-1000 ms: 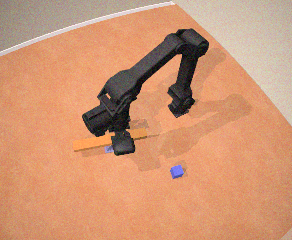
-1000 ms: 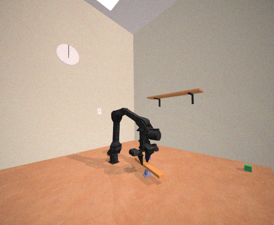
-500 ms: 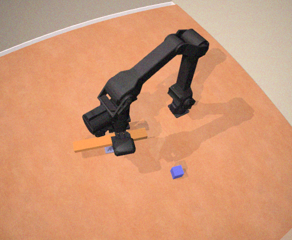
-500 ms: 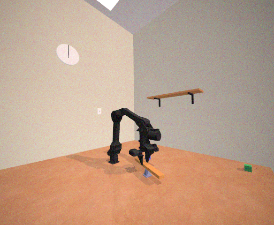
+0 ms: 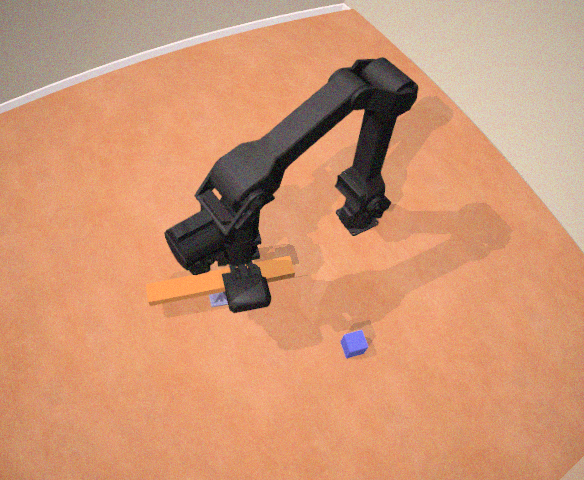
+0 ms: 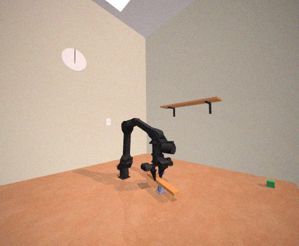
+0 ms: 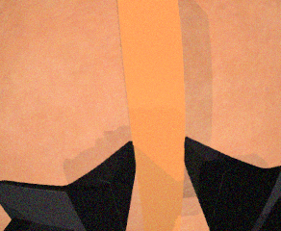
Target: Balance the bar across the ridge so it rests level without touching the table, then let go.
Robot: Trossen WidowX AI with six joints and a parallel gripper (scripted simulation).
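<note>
The orange bar lies 30 mm ahead of my gripper tip and 10 mm to the right of it. Round my gripper tip: green cube 460 mm ahead, 460 mm to the left, 40 mm below; blue cube 120 mm behind, 180 mm to the left, 40 mm below.
</note>
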